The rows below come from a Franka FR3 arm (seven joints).
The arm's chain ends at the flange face. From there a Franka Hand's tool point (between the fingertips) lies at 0.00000 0.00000 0.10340 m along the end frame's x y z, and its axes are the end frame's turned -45 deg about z.
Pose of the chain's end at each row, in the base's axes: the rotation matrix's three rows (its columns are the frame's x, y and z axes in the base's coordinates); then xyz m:
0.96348 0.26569 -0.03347; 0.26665 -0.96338 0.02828; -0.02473 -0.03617 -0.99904; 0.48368 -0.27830 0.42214
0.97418 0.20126 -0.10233; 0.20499 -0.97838 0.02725; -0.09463 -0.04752 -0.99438; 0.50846 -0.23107 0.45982
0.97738 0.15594 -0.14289; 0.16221 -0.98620 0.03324; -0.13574 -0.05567 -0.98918; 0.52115 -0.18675 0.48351
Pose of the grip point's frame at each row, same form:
0.49341 0.86915 -0.03347; 0.86976 -0.49266 0.02828; 0.00809 -0.04306 -0.99904; 0.48022 -0.27538 0.31884
0.54654 0.83116 -0.10233; 0.83677 -0.54687 0.02725; -0.03331 -0.10052 -0.99438; 0.49788 -0.22825 0.35700
0.58085 0.80138 -0.14289; 0.81205 -0.58265 0.03324; -0.05662 -0.13535 -0.98918; 0.50638 -0.18331 0.38123

